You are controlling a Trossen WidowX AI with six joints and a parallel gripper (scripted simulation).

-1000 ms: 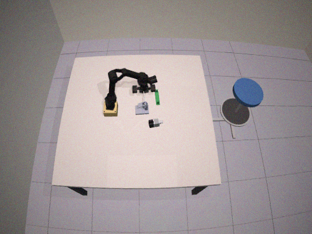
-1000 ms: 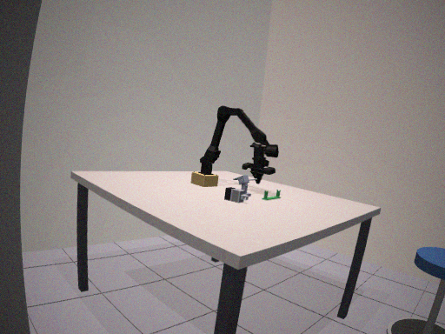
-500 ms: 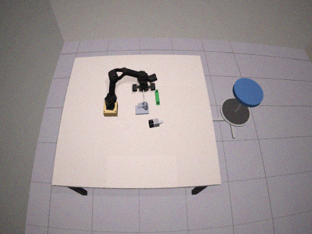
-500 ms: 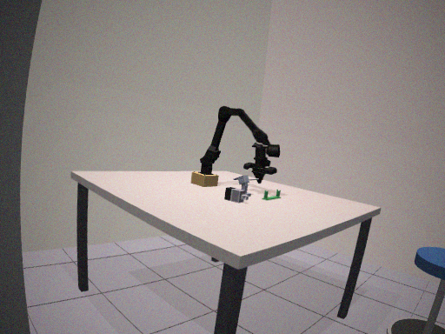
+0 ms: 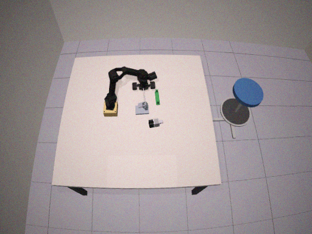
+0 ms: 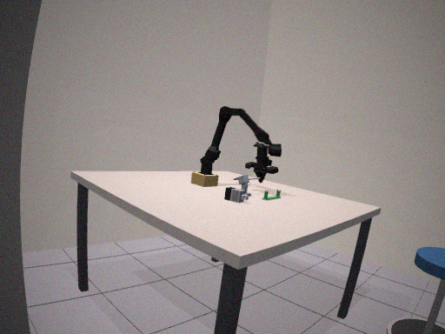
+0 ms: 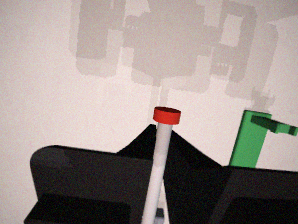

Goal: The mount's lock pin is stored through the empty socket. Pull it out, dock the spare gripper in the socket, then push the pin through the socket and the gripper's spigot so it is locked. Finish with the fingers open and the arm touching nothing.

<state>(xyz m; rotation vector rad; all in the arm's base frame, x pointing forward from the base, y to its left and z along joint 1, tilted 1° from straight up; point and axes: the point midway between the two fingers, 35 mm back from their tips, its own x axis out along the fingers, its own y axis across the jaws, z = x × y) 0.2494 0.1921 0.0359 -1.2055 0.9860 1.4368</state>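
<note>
Right now my gripper tip is 12 cm short of the green cradle, 3 cm to the left of it and 4 cm above it. Round my gripper tip: spare gripper 14 cm ahead, 28 cm to the right, 3 cm below; socket 2 cm ahead, 16 cm to the right, 1 cm below.
</note>
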